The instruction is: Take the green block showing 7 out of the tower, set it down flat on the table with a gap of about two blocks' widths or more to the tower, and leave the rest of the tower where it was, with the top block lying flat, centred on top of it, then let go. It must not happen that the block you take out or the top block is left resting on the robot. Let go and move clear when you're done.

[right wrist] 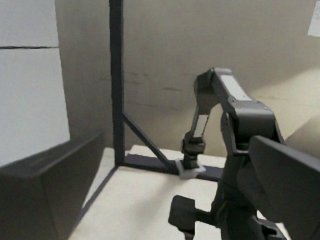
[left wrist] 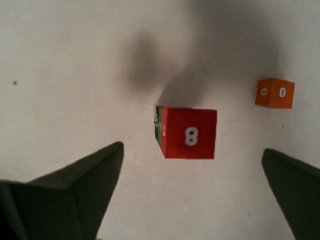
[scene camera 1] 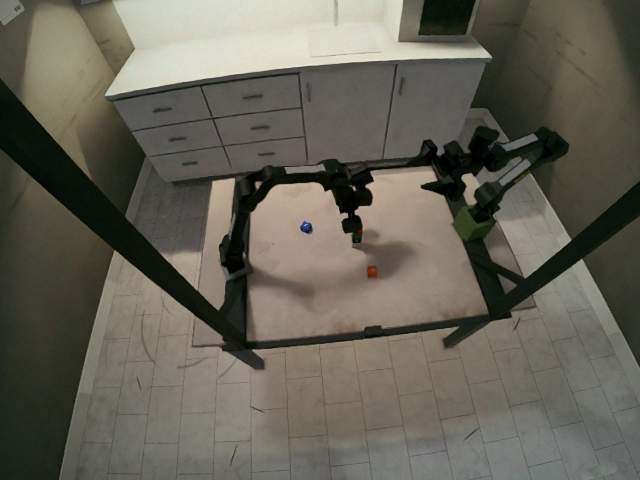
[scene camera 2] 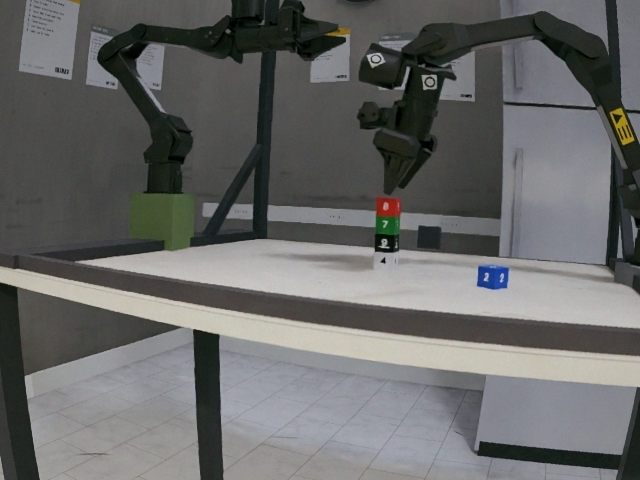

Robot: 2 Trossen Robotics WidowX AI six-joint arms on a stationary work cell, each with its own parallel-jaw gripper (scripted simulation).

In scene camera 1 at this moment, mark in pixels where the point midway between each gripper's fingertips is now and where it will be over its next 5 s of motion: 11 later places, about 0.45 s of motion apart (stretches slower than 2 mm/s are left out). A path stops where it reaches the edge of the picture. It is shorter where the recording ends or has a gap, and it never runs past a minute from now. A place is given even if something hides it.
My left gripper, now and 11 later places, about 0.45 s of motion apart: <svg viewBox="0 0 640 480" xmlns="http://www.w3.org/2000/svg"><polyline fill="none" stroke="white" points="355,224 356,229 357,228 357,227 347,228 340,228 350,228 357,229 357,231 357,232 357,232 356,233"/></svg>
My right gripper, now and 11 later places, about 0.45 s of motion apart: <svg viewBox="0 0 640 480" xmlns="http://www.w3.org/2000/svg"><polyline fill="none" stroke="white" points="413,175 396,189 378,214 373,225 355,232 348,234 348,233 358,232 373,230 380,231 379,239 393,232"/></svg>
